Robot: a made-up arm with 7 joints.
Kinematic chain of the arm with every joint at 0, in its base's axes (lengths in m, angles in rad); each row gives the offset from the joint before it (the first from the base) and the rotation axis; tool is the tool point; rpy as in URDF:
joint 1: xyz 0 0 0.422 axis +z
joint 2: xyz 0 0 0 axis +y
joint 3: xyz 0 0 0.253 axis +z
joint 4: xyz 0.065 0 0 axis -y
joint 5: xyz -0.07 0 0.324 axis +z
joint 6: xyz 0 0 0 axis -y
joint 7: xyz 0.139 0 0 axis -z
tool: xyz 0 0 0 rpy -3.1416 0 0
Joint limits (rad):
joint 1: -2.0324..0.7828
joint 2: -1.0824..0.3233
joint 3: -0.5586..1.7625
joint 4: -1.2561..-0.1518
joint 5: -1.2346..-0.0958
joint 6: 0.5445..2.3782
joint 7: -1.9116..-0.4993
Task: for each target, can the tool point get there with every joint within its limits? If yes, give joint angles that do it. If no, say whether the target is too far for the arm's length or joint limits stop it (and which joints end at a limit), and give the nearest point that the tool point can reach.
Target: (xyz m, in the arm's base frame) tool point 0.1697 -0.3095 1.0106
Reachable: yes | joints -1.0775 -0.0666 0.0636 -0.8433 -0.3831 1.1341 -1.0301
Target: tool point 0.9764 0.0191 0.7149
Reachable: no: too far | nearest point 0.6055 0.0118 0.7102 | short by 0.371 m
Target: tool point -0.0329 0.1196 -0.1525
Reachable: no: joint limits stop it (at a limit: joint 2, joint 3, joint 4, joint 5, joint 6) | nearest point -0.1476 0.5364 0.5097 | short by 0.791 m
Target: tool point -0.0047 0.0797 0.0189
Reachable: no: joint limits stop it (at a limit: joint 2, joint 3, joint 4, joint 5, joint 6) | nearest point -0.0327 0.5553 0.5097 | short by 0.684 m
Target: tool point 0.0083 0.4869 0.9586
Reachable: yes | joints -1.5886 -0.9456 0.1823 -0.3037 -1.1473 1.3513 -1.2181
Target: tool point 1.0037 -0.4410 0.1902
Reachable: no: too far | nearest point 0.5255 -0.2309 0.6205 | short by 0.677 m
